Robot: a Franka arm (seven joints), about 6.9 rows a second.
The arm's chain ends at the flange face. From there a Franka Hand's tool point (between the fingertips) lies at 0.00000 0.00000 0.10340 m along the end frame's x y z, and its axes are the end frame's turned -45 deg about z.
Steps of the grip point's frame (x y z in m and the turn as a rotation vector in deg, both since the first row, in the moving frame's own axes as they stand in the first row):
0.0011 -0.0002 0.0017 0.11 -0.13 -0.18
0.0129 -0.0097 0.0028 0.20 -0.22 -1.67
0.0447 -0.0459 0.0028 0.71 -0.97 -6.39
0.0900 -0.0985 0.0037 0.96 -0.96 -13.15
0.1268 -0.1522 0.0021 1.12 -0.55 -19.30
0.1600 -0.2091 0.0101 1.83 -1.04 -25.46
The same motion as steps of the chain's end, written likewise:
0.0009 -0.0009 0.0017 -0.01 -0.17 -0.18
0.0028 -0.0160 0.0028 -0.01 -0.30 -1.67
0.0013 -0.0645 0.0028 -0.18 -1.19 -6.39
-0.0036 -0.1336 0.0037 0.00 -1.36 -13.15
-0.0157 -0.1969 0.0021 0.40 -1.18 -19.30
-0.0310 -0.2608 0.0102 0.56 -2.03 -25.46

